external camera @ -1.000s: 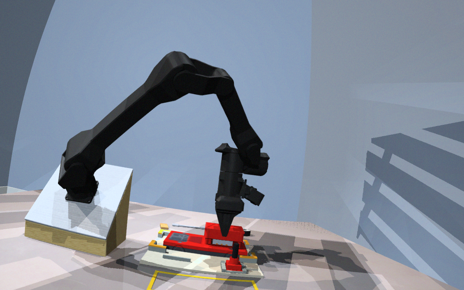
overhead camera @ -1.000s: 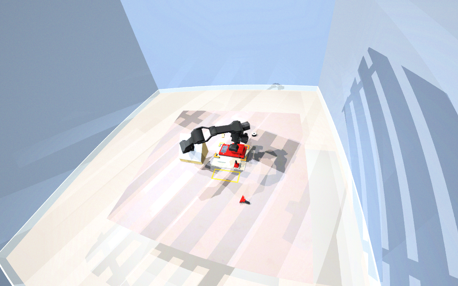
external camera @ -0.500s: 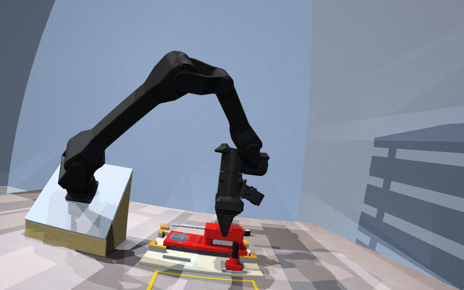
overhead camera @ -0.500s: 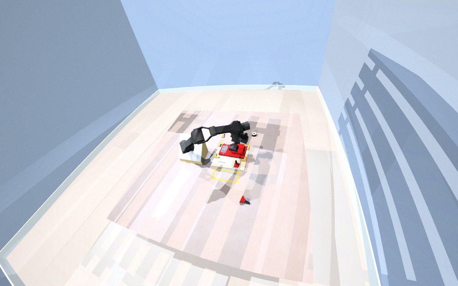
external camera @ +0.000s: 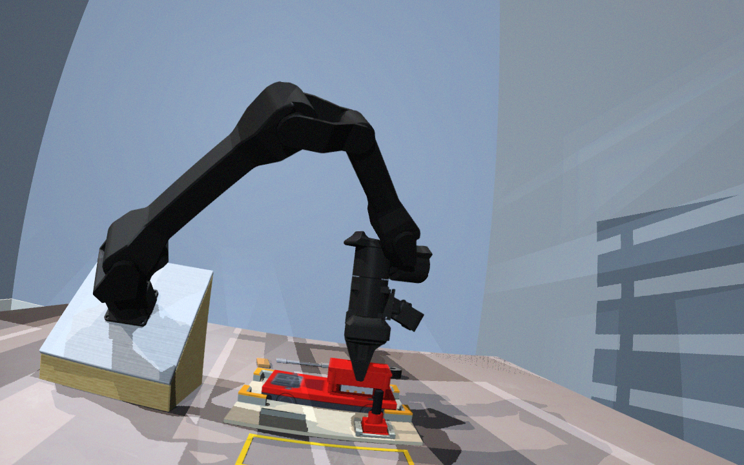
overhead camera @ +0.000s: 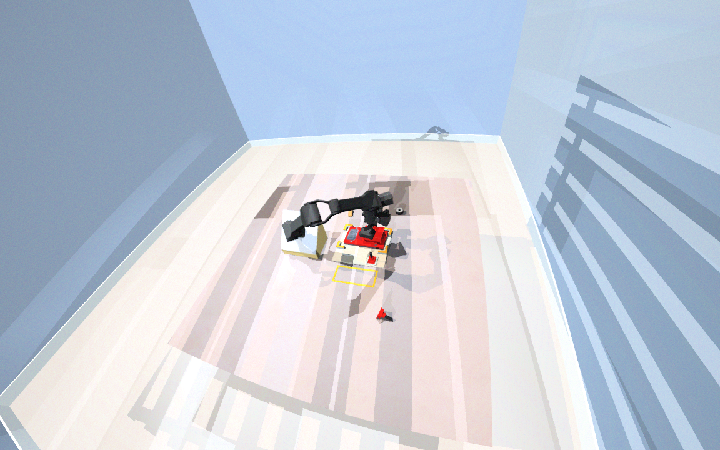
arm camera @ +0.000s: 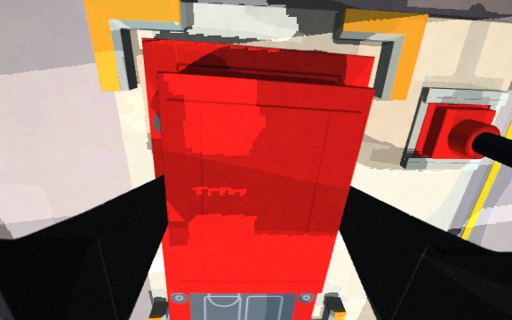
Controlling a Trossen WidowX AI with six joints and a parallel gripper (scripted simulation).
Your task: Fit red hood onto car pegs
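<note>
My gripper tip is now 10 mm below the red hood. From my gripper tip the other things lie so: black wheel: 100 mm ahead, 210 mm to the left, 40 mm below; then grey engine block: 30 mm below; then white jig: 40 mm behind, 20 mm to the right, 40 mm below.
</note>
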